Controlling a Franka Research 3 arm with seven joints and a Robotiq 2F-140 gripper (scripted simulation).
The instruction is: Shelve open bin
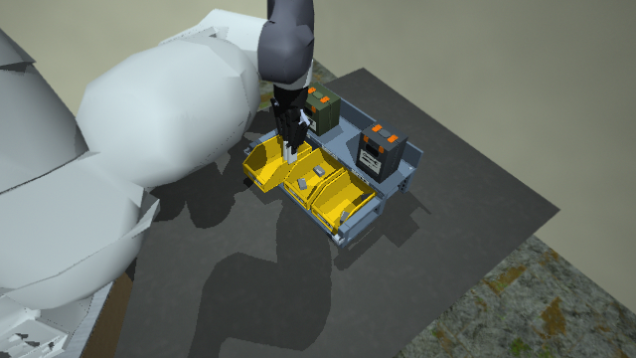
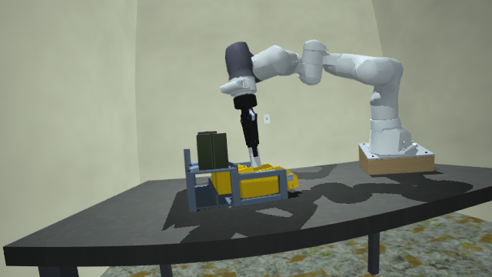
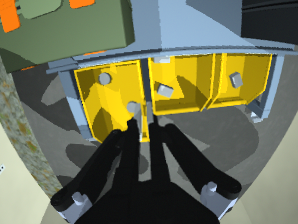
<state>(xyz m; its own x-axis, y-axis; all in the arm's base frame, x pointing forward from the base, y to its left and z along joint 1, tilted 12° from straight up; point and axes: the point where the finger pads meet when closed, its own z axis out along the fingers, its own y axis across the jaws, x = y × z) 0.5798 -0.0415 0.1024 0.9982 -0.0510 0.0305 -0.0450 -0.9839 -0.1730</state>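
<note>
The green box lies 140 mm ahead of my hand, 40 mm to the left of it and 30 mm above it. The rest, counted from my hand: dark grey box: 130 mm ahead, 190 mm to the right, 40 mm above.
</note>
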